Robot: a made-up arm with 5 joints.
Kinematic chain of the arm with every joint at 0, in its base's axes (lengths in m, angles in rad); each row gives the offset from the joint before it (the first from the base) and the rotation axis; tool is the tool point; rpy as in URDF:
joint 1: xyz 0.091 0 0.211 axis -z
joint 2: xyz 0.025 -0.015 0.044 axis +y
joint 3: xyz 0.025 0 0.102 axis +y
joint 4: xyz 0.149 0 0.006 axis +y
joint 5: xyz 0.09 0.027 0 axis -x
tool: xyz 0 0 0 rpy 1.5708 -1.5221 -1.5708
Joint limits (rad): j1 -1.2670..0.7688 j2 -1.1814..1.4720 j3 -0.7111..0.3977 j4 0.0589..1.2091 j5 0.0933..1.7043
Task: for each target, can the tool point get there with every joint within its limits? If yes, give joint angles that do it. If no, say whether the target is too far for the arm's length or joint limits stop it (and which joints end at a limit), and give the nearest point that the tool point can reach.
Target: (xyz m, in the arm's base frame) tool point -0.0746 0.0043 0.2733
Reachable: no: joint limits stop it (at a limit: joint 1, joint 2, joint 3, joint 4) | nearest point 0.0798 0.0045 0.0904 | short by 0.239 m
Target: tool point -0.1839 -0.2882 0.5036
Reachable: no: too far | nearest point -0.0033 -0.0988 0.5432 | short by 0.265 m
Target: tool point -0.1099 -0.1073 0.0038
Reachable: no: joint limits stop it (at a limit: joint 1, joint 2, joint 3) | nearest point 0.0814 0.0096 0.0652 | short by 0.232 m
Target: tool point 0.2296 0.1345 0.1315
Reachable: yes | joints -0.7082 0.6708 0.1166 1.0611 1.3296
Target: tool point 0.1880 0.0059 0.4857
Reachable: yes | joints 0.0628 -0.9667 -0.2070 1.0348 1.0560
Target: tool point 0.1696 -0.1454 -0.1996
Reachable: no: too far | nearest point 0.2032 -0.0918 0.0018 | short by 0.211 m
